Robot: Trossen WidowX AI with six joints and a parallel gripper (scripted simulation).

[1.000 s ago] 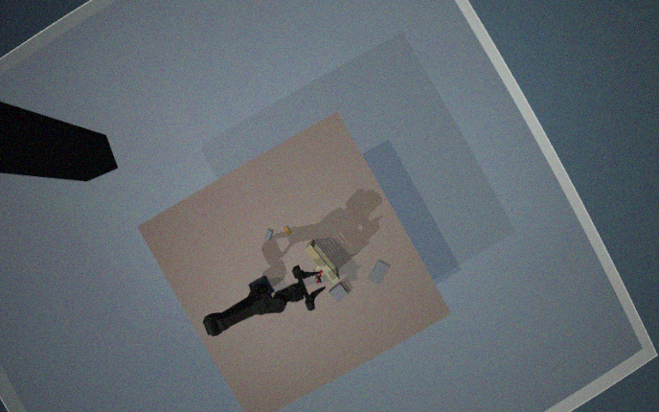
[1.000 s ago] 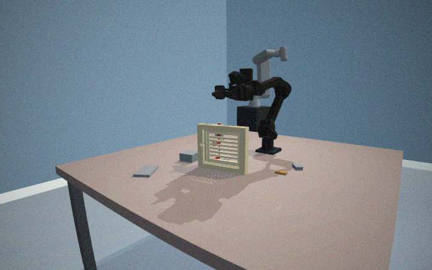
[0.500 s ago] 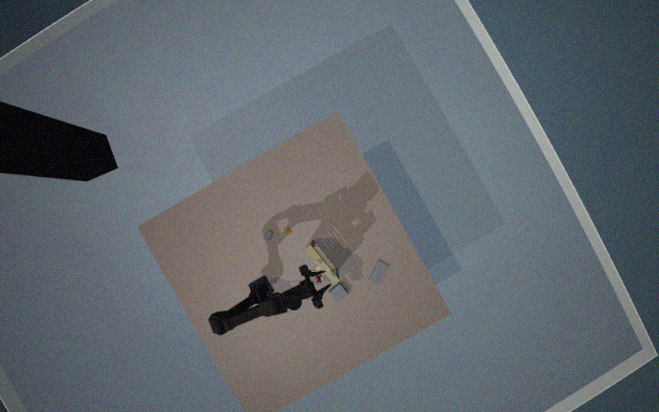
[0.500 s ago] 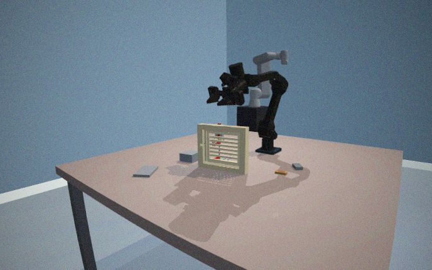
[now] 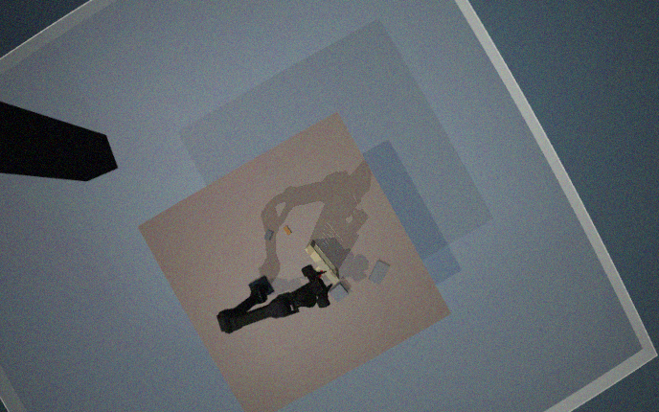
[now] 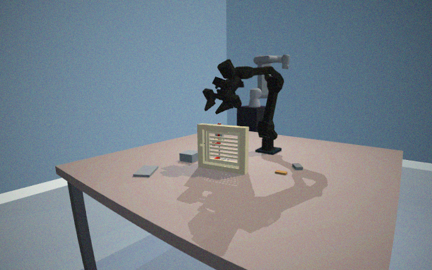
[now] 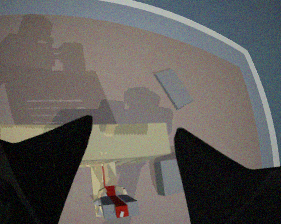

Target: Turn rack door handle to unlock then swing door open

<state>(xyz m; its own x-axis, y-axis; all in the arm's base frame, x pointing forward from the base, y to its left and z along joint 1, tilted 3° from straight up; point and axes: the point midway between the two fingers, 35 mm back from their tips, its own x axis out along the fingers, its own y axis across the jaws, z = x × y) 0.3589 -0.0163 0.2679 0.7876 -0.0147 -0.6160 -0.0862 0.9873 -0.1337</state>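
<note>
My gripper tip is 7 cm past the handle, 2 cm to the left of it and 13 cm above it. Also, from my gripper tip: orange block: 15 cm behind, 26 cm to the left, 24 cm below; then flat grey plate: 24 cm ahead, 14 cm to the right, 24 cm below.
</note>
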